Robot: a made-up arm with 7 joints.
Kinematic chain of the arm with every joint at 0, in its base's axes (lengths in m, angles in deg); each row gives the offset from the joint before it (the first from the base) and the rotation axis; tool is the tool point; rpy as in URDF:
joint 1: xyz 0 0 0 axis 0.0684 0.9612 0.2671
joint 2: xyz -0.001 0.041 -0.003 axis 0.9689 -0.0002 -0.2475
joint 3: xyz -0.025 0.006 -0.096 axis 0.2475 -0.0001 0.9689
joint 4: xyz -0.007 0 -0.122 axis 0.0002 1 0
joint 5: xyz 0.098 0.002 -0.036 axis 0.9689 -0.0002 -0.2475
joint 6: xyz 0.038 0 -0.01 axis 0.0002 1 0
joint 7: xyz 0.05 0 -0.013 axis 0.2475 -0.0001 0.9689
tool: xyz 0 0 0 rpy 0 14.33 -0.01
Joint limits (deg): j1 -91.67..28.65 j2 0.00..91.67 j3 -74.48..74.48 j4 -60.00..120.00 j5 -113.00..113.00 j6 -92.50..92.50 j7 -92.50..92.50
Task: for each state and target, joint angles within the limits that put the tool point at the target. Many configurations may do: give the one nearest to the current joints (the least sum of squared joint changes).
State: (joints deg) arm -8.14 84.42 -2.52 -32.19 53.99 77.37 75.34
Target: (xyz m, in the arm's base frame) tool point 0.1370 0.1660 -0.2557
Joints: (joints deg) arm -3.37 43.27 -29.99 -5.61 42.96 67.94 75.34
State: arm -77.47 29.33 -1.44 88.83 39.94 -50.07 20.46
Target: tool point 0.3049 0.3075 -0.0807
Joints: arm -69.27 57.09 0.27 92.25 38.33 -38.51 20.46
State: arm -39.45 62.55 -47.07 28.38 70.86 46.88 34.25
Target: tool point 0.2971 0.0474 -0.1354
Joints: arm -50.13 42.24 -52.13 1.65 76.09 45.45 34.25
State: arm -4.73 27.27 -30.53 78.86 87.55 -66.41 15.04
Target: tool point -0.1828 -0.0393 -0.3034
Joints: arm 22.76 0.95 -40.16 65.49 82.26 -92.50 15.04
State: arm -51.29 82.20 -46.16 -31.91 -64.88 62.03 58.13
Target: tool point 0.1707 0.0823 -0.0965
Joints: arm -48.78 75.72 -49.21 -48.26 -68.92 60.34 58.13
